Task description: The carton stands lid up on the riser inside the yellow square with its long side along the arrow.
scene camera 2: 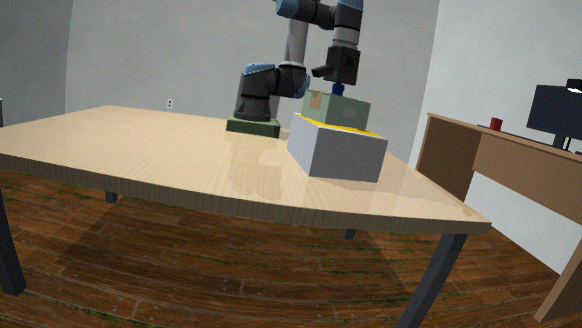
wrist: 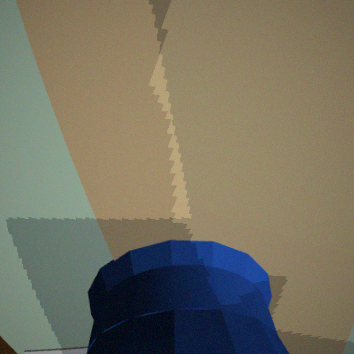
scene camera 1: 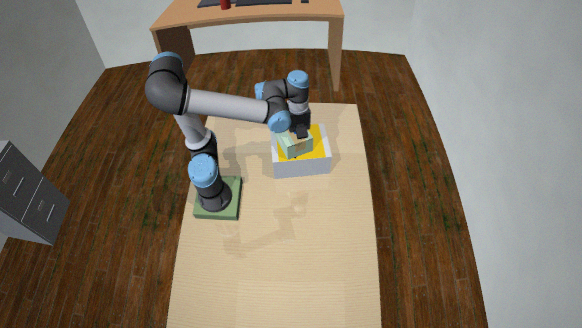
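Observation:
The pale green carton stands on the white riser, inside the yellow square. Its lid faces up, with the brown tape strip running across it. My blue suction cup stands straight over the lid, at or just above the tape, with suction off. In the overhead view the black tool head hides the cup. The carton lies a little toward the left of the square. I cannot make out the arrow.
The riser stands on the light wooden table. The arm's base sits on a green plate at the table's left. A wooden desk with a red cup and a monitor stands beyond. A grey cabinet is on the left.

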